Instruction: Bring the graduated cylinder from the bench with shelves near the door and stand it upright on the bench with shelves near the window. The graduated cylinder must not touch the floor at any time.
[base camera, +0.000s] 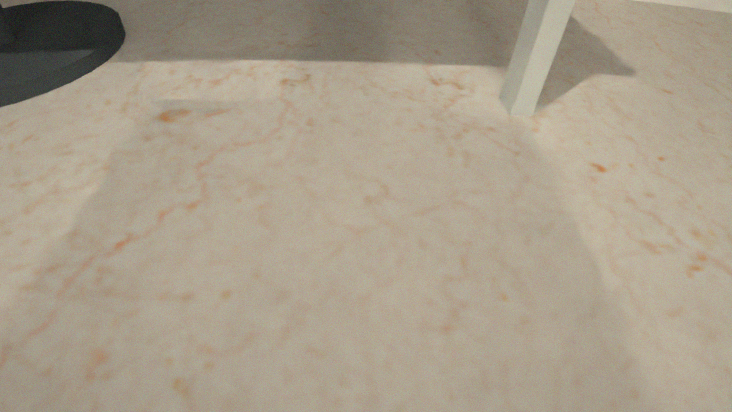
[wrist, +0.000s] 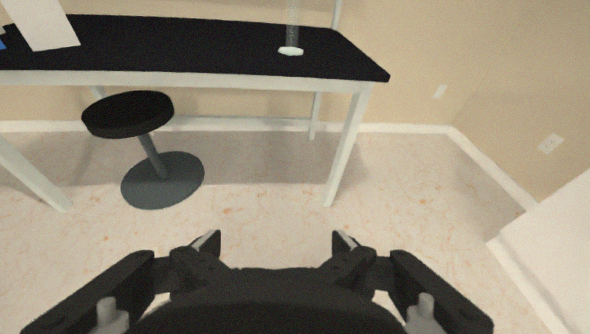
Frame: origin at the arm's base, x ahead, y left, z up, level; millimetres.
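Where they show: gripper, fingertip midpoint: (wrist: 277, 242).
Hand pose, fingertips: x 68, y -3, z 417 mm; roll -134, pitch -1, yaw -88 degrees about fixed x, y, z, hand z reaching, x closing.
Note:
Each offset is from my fingertips to the top centre of the thing. "spot": to the spot under its first point. Level surfaces: height alone.
The graduated cylinder @[spot: 718 mm ahead, 9 mm right, 14 mm up] (wrist: 292, 32) is clear with a white base and stands upright on the black bench top @[52 mm down] (wrist: 190, 50), near its right end, in the upper part of the wrist view. Its upper part is cut off by the view's edge. My gripper (wrist: 277, 242) is open with nothing between its fingers. It is in front of the bench and apart from the cylinder. The cylinder does not show in the base camera view. A second bench cannot be made out in these views.
A black stool @[760 mm ahead, 710 mm left, 330 mm down] (wrist: 127, 114) with a round base @[760 mm ahead, 710 mm left, 784 mm down] (wrist: 162, 181) (base camera: 61, 56) stands at the bench, left of its right front leg (wrist: 345, 150) (base camera: 540, 56). A white sheet-like object @[spot: 621 mm ahead, 726 mm left, 18 mm up] (wrist: 45, 22) is at the bench's left. A white block-like thing (wrist: 555, 245) is at the far right.

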